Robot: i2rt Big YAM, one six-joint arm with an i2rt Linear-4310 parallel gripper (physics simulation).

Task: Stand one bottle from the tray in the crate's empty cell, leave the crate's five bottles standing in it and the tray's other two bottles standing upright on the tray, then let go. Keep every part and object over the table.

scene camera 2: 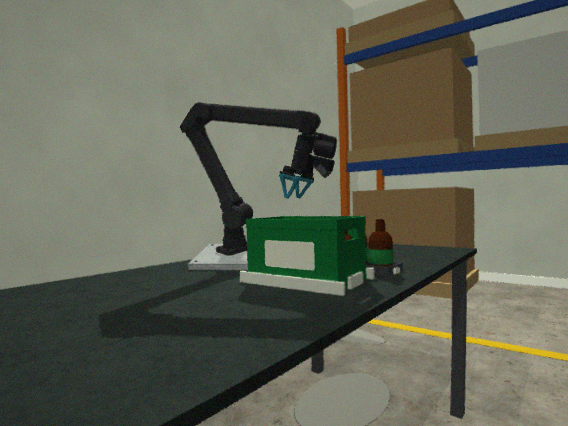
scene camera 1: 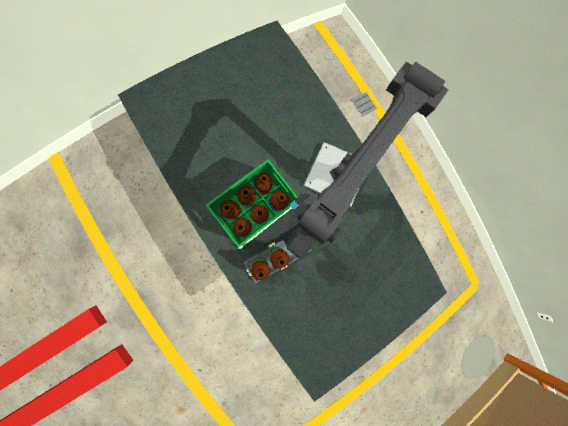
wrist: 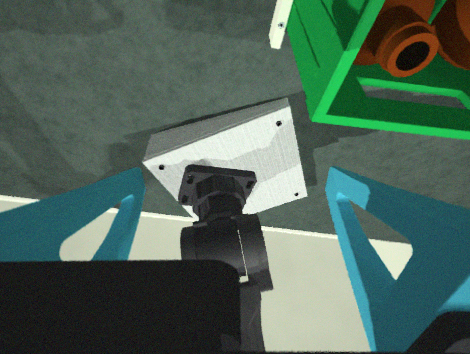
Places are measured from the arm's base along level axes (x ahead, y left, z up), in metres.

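Pixels of known places: gripper, between the fingertips: point(scene camera 2: 292, 198) point(wrist: 235, 177); arm's base, origin of its link: point(scene camera 2: 235, 249) point(wrist: 216, 184).
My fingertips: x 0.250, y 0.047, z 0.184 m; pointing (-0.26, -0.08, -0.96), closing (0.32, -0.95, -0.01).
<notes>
Ahead of a thing's pixels: the offset from my fingertips to its middle. "*": to the spot under its first point. Level surfaces: height alone.
The green crate @[dx +0.157, dy -0.120, dz -0.145 m] point(scene camera 1: 223, 229) point(scene camera 2: 330, 250) point(wrist: 330, 95) holds six brown bottles, one in each cell. The bottle @[dx +0.058, dy -0.090, dz -0.147 m] point(scene camera 1: 280, 200) in the corner cell nearest the gripper sits down in its cell, looking upright. No bottle rises above the crate's rim in scene view 2. In the wrist view a bottle neck @[* dx +0.060, dy -0.088, dz -0.069 m] point(wrist: 412, 52) shows inside the crate's near end. The grey tray @[dx +0.166, dy +0.115, dz -0.219 m] point(scene camera 1: 294, 256) point(scene camera 2: 386, 270) carries two upright bottles @[dx +0.254, dy +0.118, dz -0.150 m] point(scene camera 1: 260, 270) @[dx +0.167, dy +0.115, dz -0.150 m] point(scene camera 1: 280, 258); its other end is partly hidden under the arm. My gripper point(scene camera 1: 295, 205) point(scene camera 2: 293, 197) point(wrist: 235, 177) is open and empty, above the crate's height and beside its corner.
The arm's white base plate point(scene camera 1: 327, 160) point(scene camera 2: 215, 257) point(wrist: 270, 150) stands on the dark table @[dz -0.232 m] point(scene camera 1: 340, 320) point(scene camera 2: 150, 370) close to the crate. The tray lies alongside the crate, near the table's long edge. A shelf rack point(scene camera 2: 342, 125) with cartons stands beyond the table.
</notes>
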